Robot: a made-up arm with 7 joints.
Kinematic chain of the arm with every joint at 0, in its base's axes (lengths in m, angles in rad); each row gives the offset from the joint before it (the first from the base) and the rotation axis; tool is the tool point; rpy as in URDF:
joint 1: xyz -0.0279 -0.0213 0.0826 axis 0 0.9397 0.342
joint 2: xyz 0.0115 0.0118 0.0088 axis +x
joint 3: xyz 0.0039 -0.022 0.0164 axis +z
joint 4: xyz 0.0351 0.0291 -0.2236 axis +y
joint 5: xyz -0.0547 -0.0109 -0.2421 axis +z
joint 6: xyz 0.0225 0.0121 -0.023 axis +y
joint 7: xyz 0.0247 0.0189 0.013 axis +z
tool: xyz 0.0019 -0.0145 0.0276 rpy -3.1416 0 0
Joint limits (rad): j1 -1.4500..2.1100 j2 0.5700..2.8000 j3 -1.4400..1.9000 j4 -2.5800..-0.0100 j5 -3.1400..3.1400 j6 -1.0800..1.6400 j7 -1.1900..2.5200
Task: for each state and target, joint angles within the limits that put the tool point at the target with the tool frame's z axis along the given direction. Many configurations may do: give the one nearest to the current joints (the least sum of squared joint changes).
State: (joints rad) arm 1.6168 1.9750 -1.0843 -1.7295 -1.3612 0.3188 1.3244
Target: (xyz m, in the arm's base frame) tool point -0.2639 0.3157 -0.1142 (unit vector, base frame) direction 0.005 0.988 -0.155
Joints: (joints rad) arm 1.2348 1.5132 -0.7400 -0.9352 -0.6726 0.8297 1.3391
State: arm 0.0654 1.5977 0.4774 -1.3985 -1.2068 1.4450 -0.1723
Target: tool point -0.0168 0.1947 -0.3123 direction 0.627 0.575 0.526
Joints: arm 0.7133 1.0329 -0.3401 -1.4134 -1.5990 1.6327 -0.1712
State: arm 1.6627 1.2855 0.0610 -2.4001 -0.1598 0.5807 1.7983
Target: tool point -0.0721 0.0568 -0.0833 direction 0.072 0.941 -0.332
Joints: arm 2.1100 0.8539 0.3397 -2.5609 -0.7742 1.1688 1.8045
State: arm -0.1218 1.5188 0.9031 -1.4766 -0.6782 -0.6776 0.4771
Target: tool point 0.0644 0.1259 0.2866 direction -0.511 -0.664 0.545
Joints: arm -0.9775 0.9987 0.7087 -2.1280 -0.1527 -0.6587 0.4777
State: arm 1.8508 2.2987 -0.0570 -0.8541 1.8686 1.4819 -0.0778
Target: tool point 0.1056 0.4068 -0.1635 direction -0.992 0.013 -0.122
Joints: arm 2.1100 2.5700 0.1019 -1.1627 2.3615 1.2636 0.2416
